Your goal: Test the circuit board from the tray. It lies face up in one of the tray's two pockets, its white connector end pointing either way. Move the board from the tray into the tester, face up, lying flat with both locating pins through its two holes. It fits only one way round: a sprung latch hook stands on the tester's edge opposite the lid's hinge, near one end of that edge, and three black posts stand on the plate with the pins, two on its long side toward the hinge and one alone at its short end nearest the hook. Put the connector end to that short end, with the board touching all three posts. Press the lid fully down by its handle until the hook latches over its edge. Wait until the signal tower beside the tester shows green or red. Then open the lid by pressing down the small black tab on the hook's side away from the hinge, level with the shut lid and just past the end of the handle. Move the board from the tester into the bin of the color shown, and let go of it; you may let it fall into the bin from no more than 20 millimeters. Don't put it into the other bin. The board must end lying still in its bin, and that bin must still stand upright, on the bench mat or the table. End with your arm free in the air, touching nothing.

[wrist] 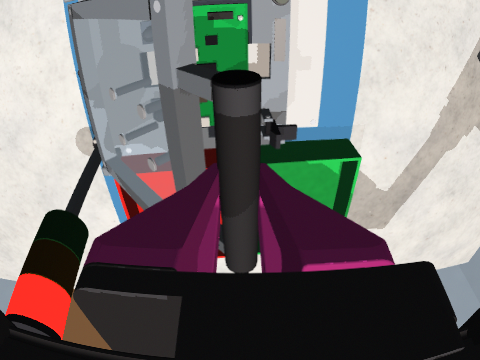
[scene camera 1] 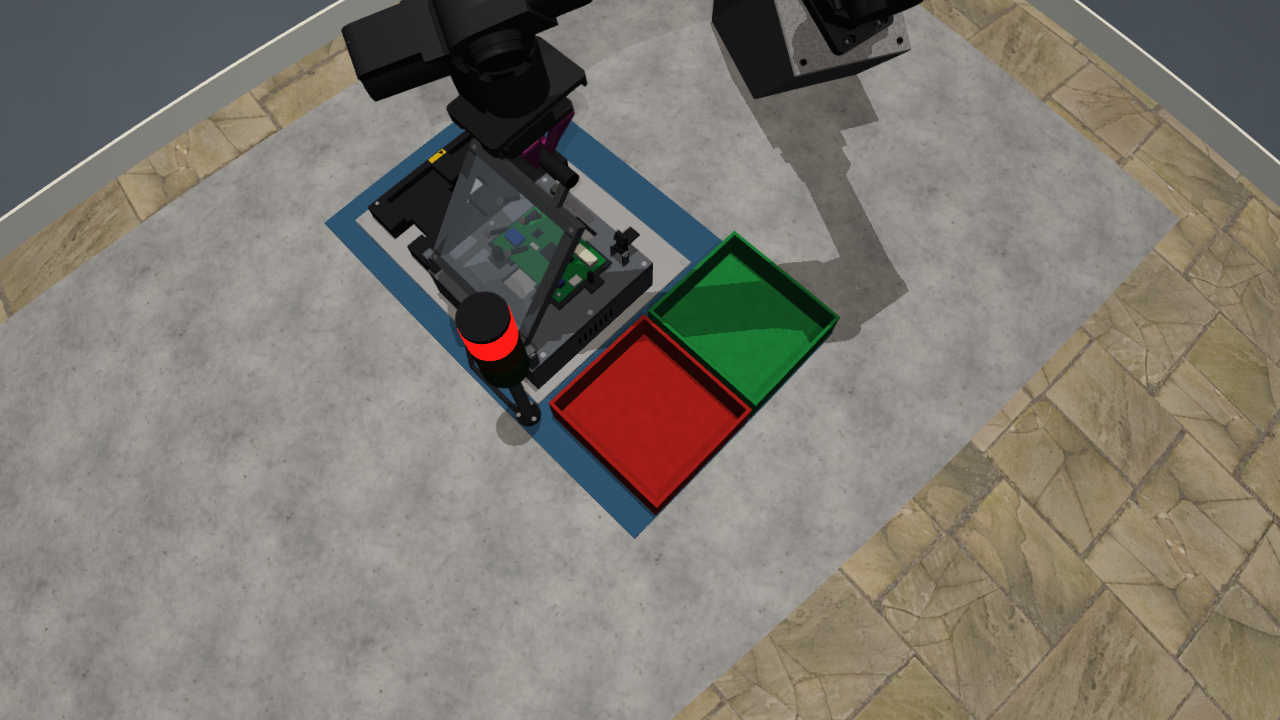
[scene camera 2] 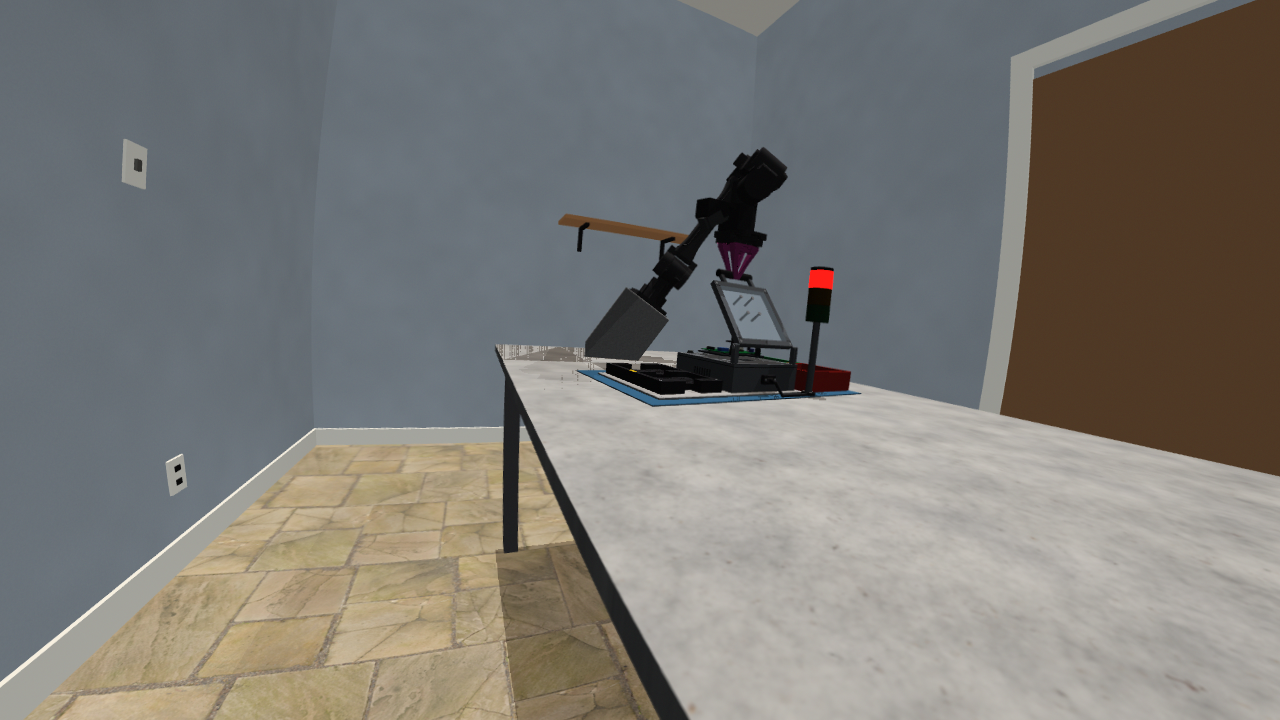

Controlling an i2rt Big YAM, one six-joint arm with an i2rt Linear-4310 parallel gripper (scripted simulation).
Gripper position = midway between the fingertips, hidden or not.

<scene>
I see my gripper [scene camera 1: 540, 158], a green bin [scene camera 1: 751, 319], a red bin [scene camera 1: 645, 406], a green circuit board [wrist: 221, 41] and a clear lid [scene camera 1: 502, 233].
The green bin shows as well in the wrist view [wrist: 297, 162]. The red bin also shows in scene camera 2 [scene camera 2: 826, 379]. My gripper also shows in the wrist view [wrist: 239, 176] and in scene camera 2 [scene camera 2: 733, 279].
</scene>
